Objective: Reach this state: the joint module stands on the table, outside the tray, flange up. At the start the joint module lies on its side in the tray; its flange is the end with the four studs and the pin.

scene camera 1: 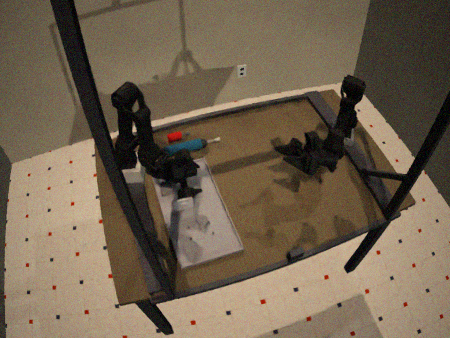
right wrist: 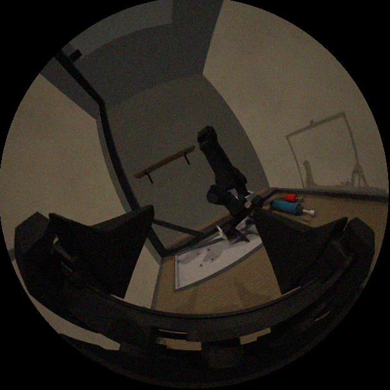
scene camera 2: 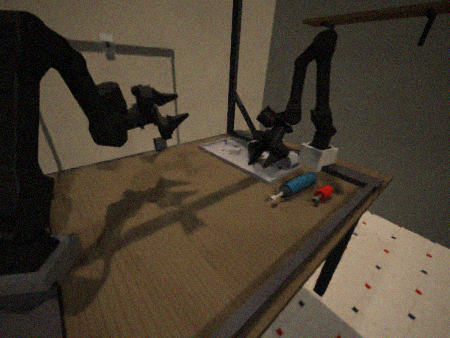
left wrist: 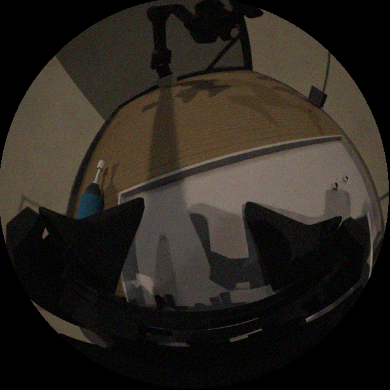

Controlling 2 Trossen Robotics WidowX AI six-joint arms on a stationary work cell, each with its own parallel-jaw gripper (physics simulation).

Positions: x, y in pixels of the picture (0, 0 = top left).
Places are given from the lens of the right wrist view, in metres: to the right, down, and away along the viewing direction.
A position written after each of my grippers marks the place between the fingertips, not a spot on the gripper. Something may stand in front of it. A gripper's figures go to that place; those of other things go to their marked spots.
my left gripper (right wrist: 258, 232): 0.22, 0.14, 0.35
my right gripper (right wrist: 205, 211): 0.01, 0.02, 0.10
tray (right wrist: 188, 263): -0.02, 0.27, 0.40
